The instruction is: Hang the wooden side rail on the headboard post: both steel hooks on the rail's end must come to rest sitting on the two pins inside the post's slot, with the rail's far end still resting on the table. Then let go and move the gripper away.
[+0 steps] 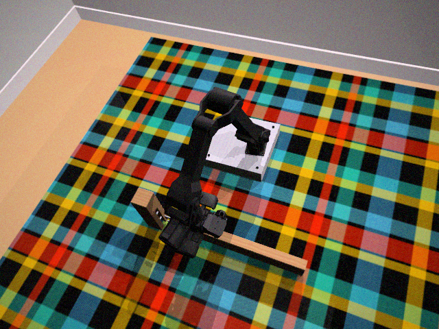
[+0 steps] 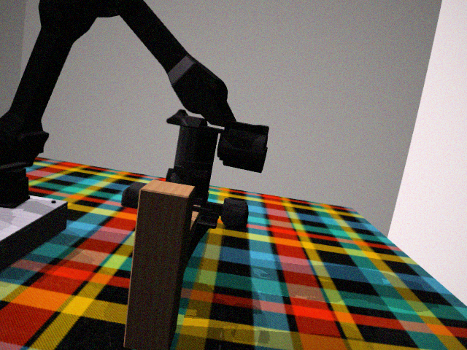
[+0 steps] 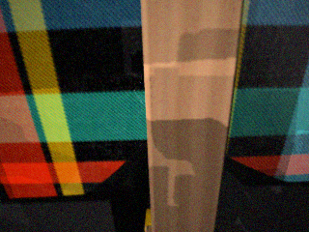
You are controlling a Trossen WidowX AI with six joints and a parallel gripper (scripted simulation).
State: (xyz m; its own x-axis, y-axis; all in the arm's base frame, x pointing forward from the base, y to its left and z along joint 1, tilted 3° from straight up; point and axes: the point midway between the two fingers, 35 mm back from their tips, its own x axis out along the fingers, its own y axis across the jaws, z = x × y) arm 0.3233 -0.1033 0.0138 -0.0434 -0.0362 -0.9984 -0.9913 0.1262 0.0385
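My gripper tip is now 20 mm past the wooden headboard post, 150 mm to the left of it and 60 mm below it.
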